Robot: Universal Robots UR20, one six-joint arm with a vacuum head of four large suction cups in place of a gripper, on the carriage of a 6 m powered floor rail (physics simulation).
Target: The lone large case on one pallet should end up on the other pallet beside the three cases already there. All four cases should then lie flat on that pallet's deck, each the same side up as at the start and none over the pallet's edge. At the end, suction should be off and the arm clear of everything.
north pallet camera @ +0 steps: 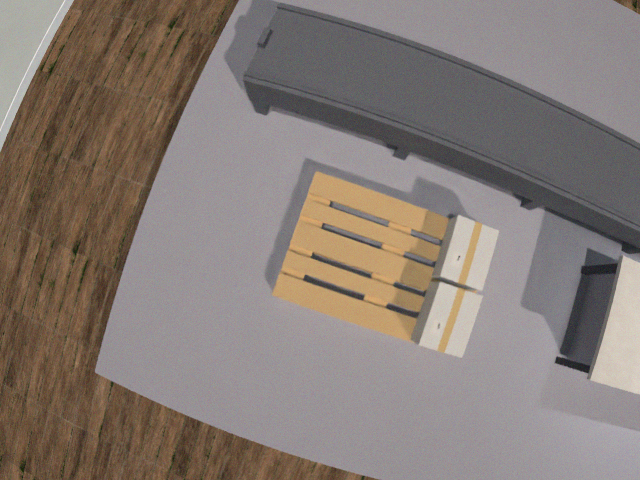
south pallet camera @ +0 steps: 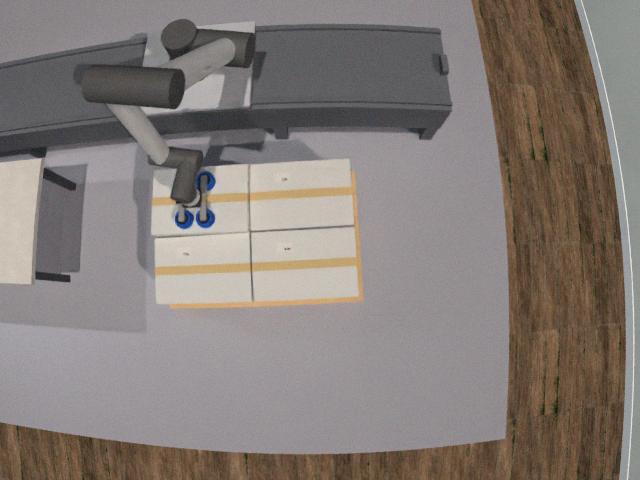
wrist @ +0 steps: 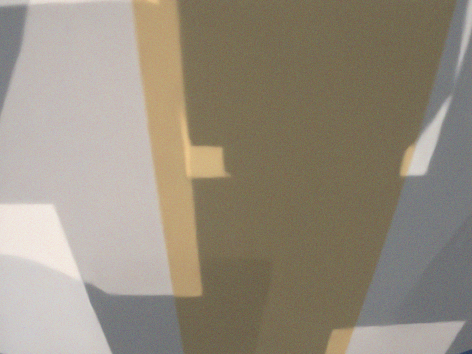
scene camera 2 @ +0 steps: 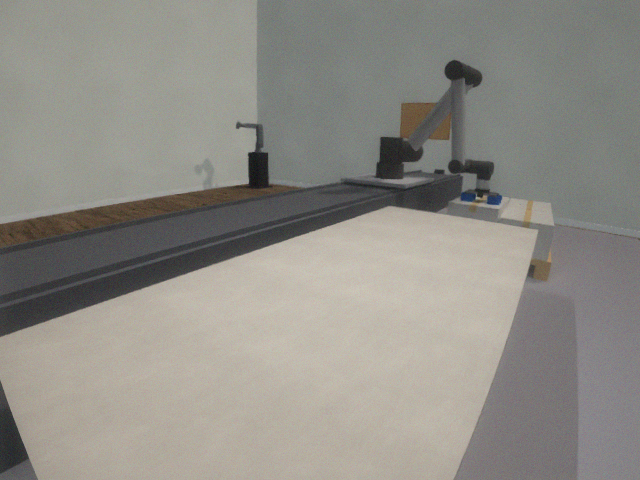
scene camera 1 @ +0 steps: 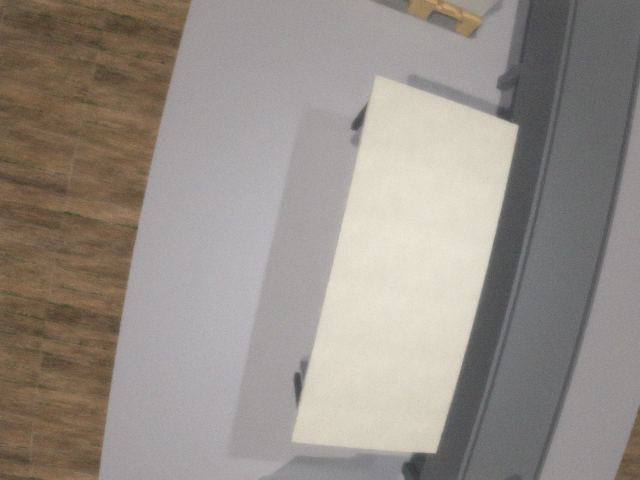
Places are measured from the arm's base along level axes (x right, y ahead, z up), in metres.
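Pixels of known places: hand, its tool point: (wrist: pixel 233 257); arm's base, origin of its link: (scene camera 2: pixel 389 177).
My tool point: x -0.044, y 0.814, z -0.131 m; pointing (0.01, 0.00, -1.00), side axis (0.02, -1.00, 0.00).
Ahead of a thing's pixels: the offset from my tool point to its top centre. Level surfaces: height alone.
The large white case @[dx -0.012, dy -0.010, dz +0.025 m] (scene camera 2: pixel 457 209) (south pallet camera: pixel 227 211) (wrist: pixel 100 125) with a tan tape strip is at the table-side, rail-side corner of the south pallet (south pallet camera: pixel 206 305) (scene camera 2: pixel 541 270). Three like cases @[dx -0.584, dy -0.039, dz -0.036 m] (south pallet camera: pixel 299 209) @[dx -0.601, dy +0.351, dz -0.036 m] (south pallet camera: pixel 305 284) @[dx -0.024, dy +0.376, dz -0.036 m] (south pallet camera: pixel 201 289) lie flat there, labels up. In the south pallet camera it lines up nearly with them, seams narrow. In scene camera 2 its top looks slightly higher than the neighbour's; its underside and any contact with the deck are hidden. My suction head (south pallet camera: pixel 194 199) (scene camera 2: pixel 481 198) sits with its blue cups on its top, shut on it; one cup is hidden in the south pallet camera.
The north pallet (north pallet camera: pixel 351 250) bears two smaller white cases (north pallet camera: pixel 485 253) (north pallet camera: pixel 467 320) at its table-side end. A long cream table @[dz +0.091 m] (scene camera 1: pixel 413 258) (scene camera 2: pixel 289 310) stands between the pallets. The dark rail (north pallet camera: pixel 413 77) (south pallet camera: pixel 351 67) runs behind, with the arm's carriage (south pallet camera: pixel 204 95) beside the south pallet.
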